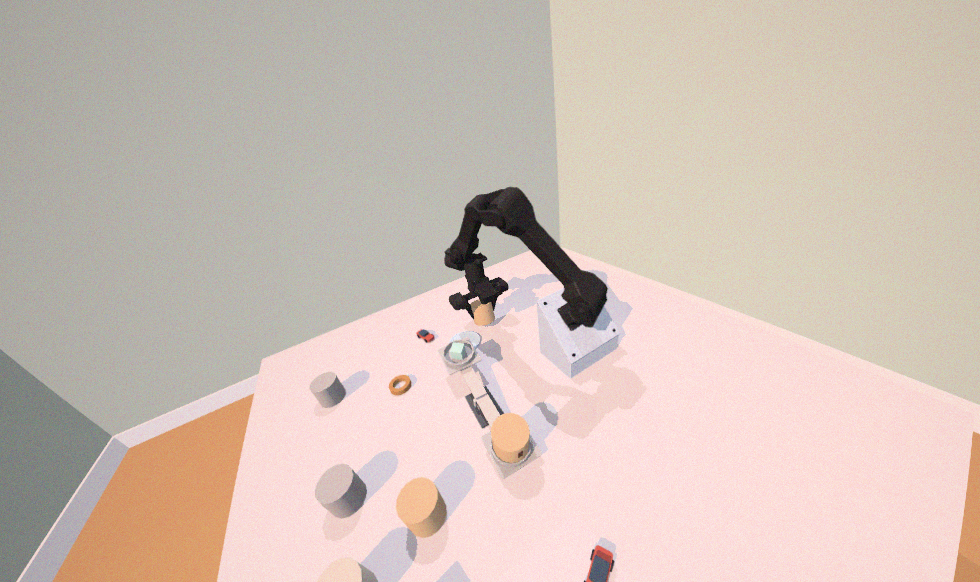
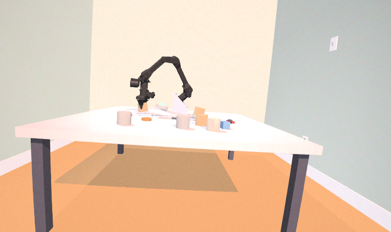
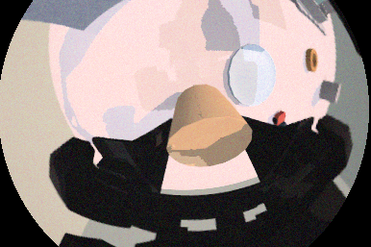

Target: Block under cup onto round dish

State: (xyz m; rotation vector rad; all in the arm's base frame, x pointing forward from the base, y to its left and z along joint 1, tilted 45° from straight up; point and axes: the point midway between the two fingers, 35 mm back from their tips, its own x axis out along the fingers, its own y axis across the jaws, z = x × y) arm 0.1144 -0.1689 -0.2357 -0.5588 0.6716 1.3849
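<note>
The pale round dish is 100 mm ahead of my gripper tip, 40 mm to the left of it and 30 mm below it. The rest, counted from my gripper tip: balance beam (280 mm to the left, 180 mm ahead); then balance (280 mm to the left, 180 mm ahead, 10 mm below); then blue block (530 mm to the left, 440 mm ahead, 20 mm below).
</note>
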